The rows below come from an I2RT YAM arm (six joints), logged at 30 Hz.
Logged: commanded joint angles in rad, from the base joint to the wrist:
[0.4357 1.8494 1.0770 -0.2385 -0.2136 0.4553]
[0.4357 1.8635 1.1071 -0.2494 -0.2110 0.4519]
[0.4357 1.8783 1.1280 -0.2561 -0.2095 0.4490]
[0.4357 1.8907 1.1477 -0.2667 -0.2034 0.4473]
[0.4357 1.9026 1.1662 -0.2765 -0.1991 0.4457]
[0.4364 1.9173 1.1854 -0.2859 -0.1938 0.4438]
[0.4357 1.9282 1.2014 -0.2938 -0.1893 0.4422]
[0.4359 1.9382 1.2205 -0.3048 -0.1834 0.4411]
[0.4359 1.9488 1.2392 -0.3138 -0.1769 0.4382]
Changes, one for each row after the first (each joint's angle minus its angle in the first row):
[0.0000 0.0141 0.0301 -0.0109 0.0026 -0.0034]
[0.0000 0.0289 0.0510 -0.0176 0.0041 -0.0063]
[0.0000 0.0413 0.0707 -0.0282 0.0102 -0.0080]
[0.0000 0.0532 0.0892 -0.0380 0.0145 -0.0096]
[0.0007 0.0679 0.1084 -0.0474 0.0198 -0.0115]
[0.0000 0.0788 0.1244 -0.0553 0.0243 -0.0131]
[0.0002 0.0888 0.1435 -0.0663 0.0302 -0.0142]
[0.0002 0.0994 0.1622 -0.0753 0.0367 -0.0171]

